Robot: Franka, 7 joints.
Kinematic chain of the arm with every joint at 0, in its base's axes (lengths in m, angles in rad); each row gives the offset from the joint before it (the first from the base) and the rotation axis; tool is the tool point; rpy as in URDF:
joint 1: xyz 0 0 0.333 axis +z
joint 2: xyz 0 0 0 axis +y
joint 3: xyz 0 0 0.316 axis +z
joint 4: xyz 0.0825 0 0 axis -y
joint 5: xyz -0.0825 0 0.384 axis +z
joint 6: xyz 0 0 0 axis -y
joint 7: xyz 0.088 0 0 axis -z
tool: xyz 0 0 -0.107 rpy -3.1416 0 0
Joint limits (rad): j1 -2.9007..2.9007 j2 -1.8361..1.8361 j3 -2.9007..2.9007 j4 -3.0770..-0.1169 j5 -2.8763..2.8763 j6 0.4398..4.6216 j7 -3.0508..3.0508
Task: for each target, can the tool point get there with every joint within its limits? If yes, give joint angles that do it. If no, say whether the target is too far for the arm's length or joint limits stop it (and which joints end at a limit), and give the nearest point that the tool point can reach.
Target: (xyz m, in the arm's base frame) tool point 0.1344 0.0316 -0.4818
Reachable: no: joint limits stop it (at a limit: joint 2) | nearest point 0.1634 0.0384 -0.3481 | short by 0.137 m
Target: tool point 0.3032 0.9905 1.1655
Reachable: no: too far | nearest point 0.1957 0.6394 0.8704 | short by 0.471 m
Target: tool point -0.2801 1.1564 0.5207
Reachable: no: too far | nearest point -0.1995 0.8236 0.4667 | short by 0.347 m
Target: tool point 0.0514 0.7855 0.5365
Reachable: yes | joints -1.3523 -0.8375 2.4330 -0.8090 1.0760 1.9067 2.0970
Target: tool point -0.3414 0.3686 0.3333
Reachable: yes | joints -0.2878 -0.4325 2.2670 -2.1975 -1.4043 4.0873 -2.0713
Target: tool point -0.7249 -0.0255 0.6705
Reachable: yes | joints 0.0295 -1.4799 -0.4632 -0.5360 1.5889 1.4463 0.5635
